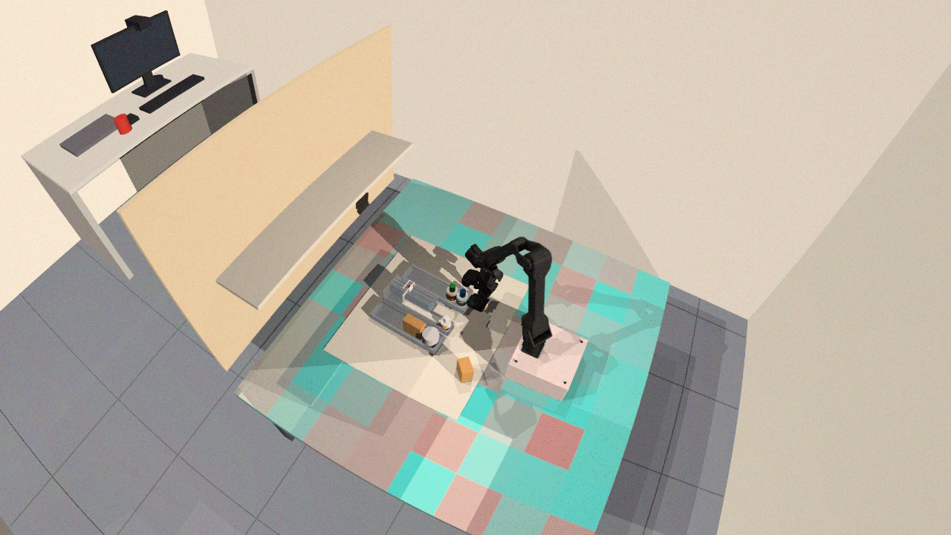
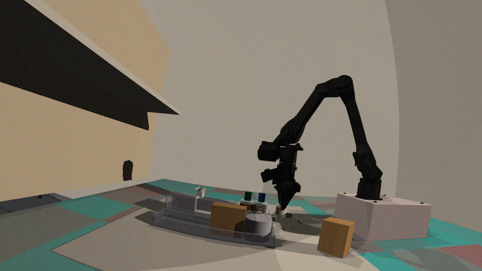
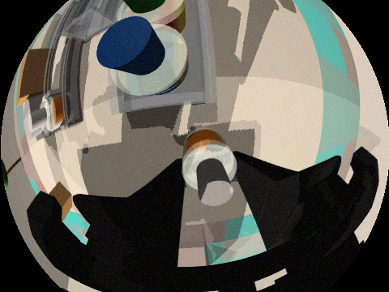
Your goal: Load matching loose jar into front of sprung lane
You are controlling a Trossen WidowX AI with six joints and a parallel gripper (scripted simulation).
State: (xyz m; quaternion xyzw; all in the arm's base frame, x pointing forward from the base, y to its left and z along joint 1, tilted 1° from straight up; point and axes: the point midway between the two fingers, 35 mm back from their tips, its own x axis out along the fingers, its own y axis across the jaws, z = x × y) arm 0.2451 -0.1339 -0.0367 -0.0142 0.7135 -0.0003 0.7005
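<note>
Now: gripper tip 9 cm short of the grey cylinder and 23 cm to the right of it. Also, from my gripper tip: orange box 16 cm ahead, 23 cm to the left, 1 cm above; grey lane rack 22 cm ahead, 12 cm to the left, 1 cm below.
</note>
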